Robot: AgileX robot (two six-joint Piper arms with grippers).
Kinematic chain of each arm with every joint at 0, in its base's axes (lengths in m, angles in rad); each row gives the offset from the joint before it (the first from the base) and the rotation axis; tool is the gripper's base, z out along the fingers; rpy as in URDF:
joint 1: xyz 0 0 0.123 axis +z
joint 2: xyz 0 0 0 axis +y
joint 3: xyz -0.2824 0 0.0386 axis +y
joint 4: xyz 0.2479 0 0.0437 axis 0.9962 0 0.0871
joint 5: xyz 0 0 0 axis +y
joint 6: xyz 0.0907 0 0.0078 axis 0.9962 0 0.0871
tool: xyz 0 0 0 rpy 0 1.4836 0
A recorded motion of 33 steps. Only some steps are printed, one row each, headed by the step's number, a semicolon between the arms.
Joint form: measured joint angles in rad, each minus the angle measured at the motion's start. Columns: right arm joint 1, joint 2, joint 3, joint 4, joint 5, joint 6; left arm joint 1, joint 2, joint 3, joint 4, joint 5, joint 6.
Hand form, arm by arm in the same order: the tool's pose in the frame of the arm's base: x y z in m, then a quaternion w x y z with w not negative. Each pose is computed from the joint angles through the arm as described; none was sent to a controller.
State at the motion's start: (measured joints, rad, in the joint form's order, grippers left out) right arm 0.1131 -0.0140 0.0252 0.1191 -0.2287 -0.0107; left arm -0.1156 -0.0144 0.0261 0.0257 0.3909 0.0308
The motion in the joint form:
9: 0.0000 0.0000 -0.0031 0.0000 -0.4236 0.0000; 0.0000 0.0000 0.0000 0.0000 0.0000 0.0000
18: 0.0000 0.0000 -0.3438 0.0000 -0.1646 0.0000; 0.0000 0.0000 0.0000 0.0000 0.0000 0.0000
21: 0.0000 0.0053 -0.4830 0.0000 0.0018 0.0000; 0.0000 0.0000 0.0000 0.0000 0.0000 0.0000
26: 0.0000 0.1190 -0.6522 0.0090 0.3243 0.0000; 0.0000 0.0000 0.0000 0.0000 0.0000 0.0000
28: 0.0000 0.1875 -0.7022 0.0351 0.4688 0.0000; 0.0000 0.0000 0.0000 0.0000 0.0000 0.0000
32: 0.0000 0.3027 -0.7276 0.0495 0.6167 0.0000; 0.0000 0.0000 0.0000 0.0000 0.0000 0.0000
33: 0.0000 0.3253 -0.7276 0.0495 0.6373 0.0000; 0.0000 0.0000 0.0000 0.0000 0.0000 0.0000
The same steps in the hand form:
9: 0.0337 -0.0028 0.2597 0.90894 0.02700 0.40922 0.07509; 0.0517 -0.0051 0.1700 0.58717 0.06591 0.80666 -0.01396
18: 0.0004 -0.0041 0.3457 0.92405 0.01860 0.37106 0.09005; 0.0517 -0.0051 0.1700 0.58717 0.06591 0.80666 -0.01396
21: -0.0157 -0.0042 0.3735 0.91764 0.01084 0.38563 0.09546; 0.0517 -0.0051 0.1700 0.58717 0.06591 0.80666 -0.01396
26: -0.0045 0.0006 0.3971 0.85764 -0.00433 0.50399 0.10213; 0.0517 -0.0051 0.1700 0.58717 0.06591 0.80666 -0.01396
28: 0.0095 0.0044 0.3990 0.81241 -0.00754 0.57188 0.11354; 0.0517 -0.0051 0.1700 0.58717 0.06591 0.80666 -0.01396
32: 0.0390 0.0103 0.3906 0.73819 -0.01296 0.66419 0.11729; 0.0517 -0.0051 0.1700 0.58717 0.06591 0.80666 -0.01396
33: 0.0451 0.0113 0.3878 0.72370 -0.01386 0.68006 0.11652; 0.0517 -0.0051 0.1700 0.58717 0.06591 0.80666 -0.01396

